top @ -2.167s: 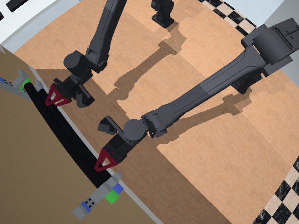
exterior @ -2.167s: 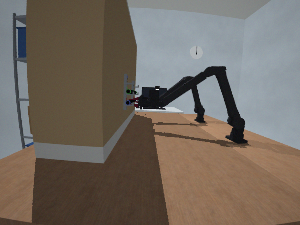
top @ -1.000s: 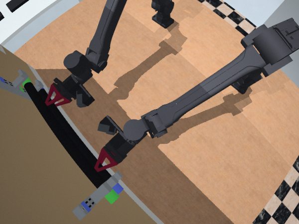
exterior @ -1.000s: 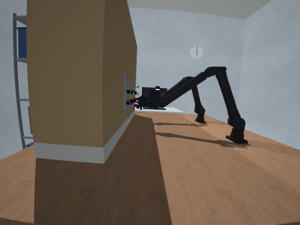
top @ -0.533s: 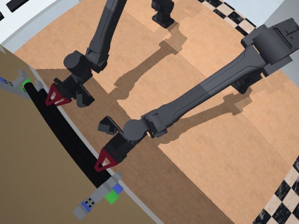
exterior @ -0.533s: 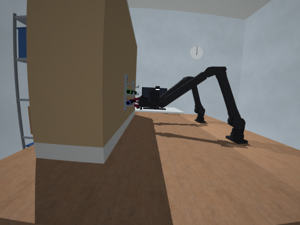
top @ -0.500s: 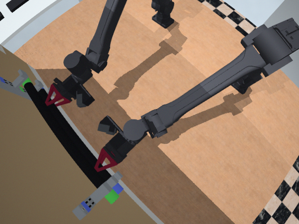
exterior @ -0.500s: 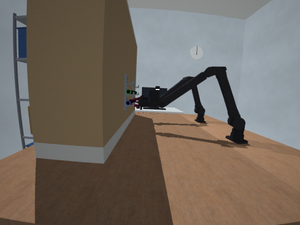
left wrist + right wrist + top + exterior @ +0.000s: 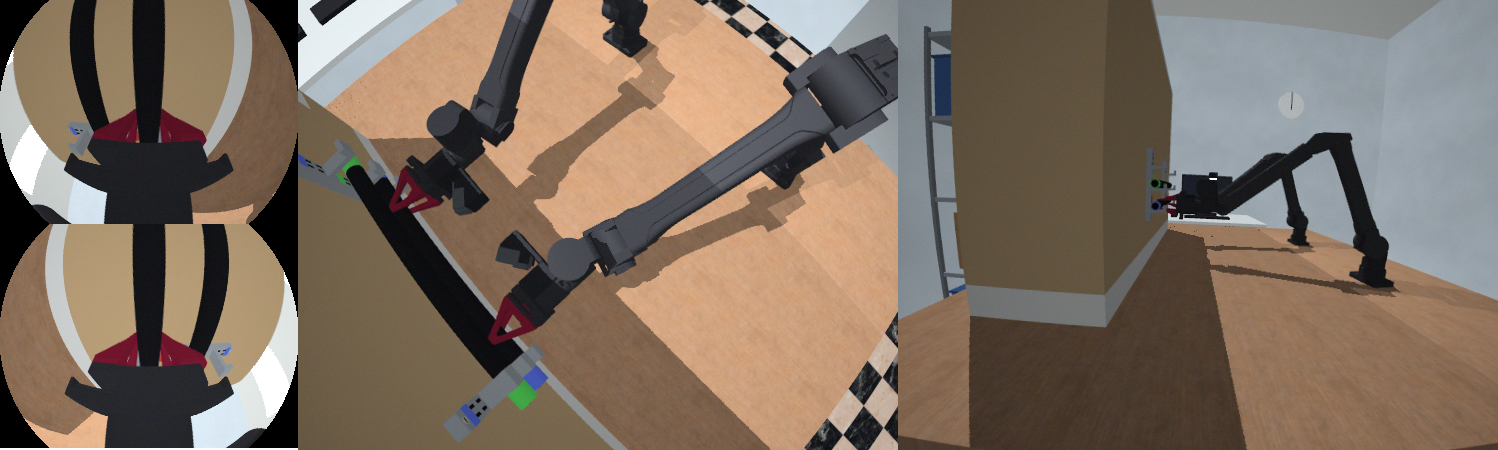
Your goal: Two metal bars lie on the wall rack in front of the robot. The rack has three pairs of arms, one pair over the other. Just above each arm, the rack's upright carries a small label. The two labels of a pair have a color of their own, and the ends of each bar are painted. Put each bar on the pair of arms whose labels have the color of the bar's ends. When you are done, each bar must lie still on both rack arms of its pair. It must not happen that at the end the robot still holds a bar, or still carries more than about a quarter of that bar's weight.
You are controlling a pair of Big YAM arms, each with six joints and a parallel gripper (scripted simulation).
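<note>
The blue-ended bar is 15 cm to the left of my right hand. Also, from my right hand: brown wall (19 cm ahead, 17 cm to the left, 23 cm above); green-ended bar (15 cm to the left, 7 cm above).
</note>
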